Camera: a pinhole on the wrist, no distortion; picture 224 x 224 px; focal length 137.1 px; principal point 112.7 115.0 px. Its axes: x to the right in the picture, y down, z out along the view. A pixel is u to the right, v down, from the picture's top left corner.
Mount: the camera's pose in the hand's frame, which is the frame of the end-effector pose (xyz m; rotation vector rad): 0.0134 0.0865 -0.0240 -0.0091 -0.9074 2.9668
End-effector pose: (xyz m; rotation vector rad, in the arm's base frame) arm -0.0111 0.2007 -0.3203 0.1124 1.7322 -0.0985
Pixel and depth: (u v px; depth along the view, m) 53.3 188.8 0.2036
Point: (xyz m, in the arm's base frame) 0.0388 0.0713 -0.4265
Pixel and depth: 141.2 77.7 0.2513
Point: 0.2141 0.1757 -0.3166
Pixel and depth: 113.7 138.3 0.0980
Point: 0.0364 0.2125 -0.3384
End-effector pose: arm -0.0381 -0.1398 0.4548 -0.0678 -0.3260 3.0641
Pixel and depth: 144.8 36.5 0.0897
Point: -0.0391 -0.2346 0.5156
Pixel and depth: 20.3 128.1 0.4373
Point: -0.3408 0.0130 0.7929
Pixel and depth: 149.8 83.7 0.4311
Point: 0.0529 -0.1611 0.8533
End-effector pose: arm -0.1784 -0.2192 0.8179 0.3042 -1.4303 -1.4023
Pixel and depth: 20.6 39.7 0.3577
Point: -0.5619 -0.1885 1.0698
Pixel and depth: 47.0 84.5 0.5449
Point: -0.7352 -0.1824 0.9646
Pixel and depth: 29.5 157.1 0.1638
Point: -0.3113 -0.2698 0.8486
